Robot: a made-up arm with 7 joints.
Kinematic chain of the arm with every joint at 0, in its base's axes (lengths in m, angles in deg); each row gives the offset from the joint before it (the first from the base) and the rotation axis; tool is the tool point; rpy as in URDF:
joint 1: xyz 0 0 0.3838 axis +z
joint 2: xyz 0 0 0 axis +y
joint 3: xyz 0 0 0.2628 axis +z
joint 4: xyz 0.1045 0 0 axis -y
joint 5: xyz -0.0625 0 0.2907 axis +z
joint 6: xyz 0 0 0 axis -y
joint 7: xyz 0.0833 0 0 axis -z
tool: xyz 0 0 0 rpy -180 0 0
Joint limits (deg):
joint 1: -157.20..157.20
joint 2: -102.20..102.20
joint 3: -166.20..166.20
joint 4: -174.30..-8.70
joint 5: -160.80..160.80
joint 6: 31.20..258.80
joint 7: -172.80..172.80
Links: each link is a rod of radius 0.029 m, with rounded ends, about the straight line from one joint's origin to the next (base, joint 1, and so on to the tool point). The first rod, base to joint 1, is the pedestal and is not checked.
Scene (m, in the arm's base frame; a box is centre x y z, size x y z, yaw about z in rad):
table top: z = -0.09
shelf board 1: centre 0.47 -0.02 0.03 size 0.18 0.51 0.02 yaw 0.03
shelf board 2: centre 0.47 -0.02 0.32 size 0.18 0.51 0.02 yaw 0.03
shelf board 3: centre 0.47 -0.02 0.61 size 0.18 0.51 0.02 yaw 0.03
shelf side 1: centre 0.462 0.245 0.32 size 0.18 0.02 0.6 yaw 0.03
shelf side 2: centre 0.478 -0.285 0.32 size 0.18 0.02 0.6 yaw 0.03
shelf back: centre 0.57 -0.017 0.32 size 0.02 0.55 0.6 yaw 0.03
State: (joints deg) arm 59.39 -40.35 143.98 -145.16 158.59 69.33 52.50
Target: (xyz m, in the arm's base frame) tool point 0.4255 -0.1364 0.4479
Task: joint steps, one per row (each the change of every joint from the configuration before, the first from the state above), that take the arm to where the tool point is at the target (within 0.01 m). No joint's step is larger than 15 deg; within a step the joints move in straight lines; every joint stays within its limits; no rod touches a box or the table.
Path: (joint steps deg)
1: -13.18 0.32 -14.35 -4.86 0.37 -6.35 5.62
2: -13.18 0.33 -14.35 -4.85 0.37 -6.36 5.63
3: -13.18 0.32 -14.34 -4.86 0.37 -6.36 5.62
4: -13.18 0.33 -14.35 -4.86 0.36 -6.35 5.62
5: -13.18 0.32 -14.35 -4.85 0.37 -6.35 5.63
6: -13.18 0.33 -14.35 -4.86 0.37 -6.36 5.62
7: -10.53 14.07 -8.33 14.74 0.00 14.21 -11.25
8: -10.53 14.07 -8.34 14.75 0.00 14.20 -11.24
9: -10.53 14.08 -8.34 14.74 0.00 14.21 -11.25

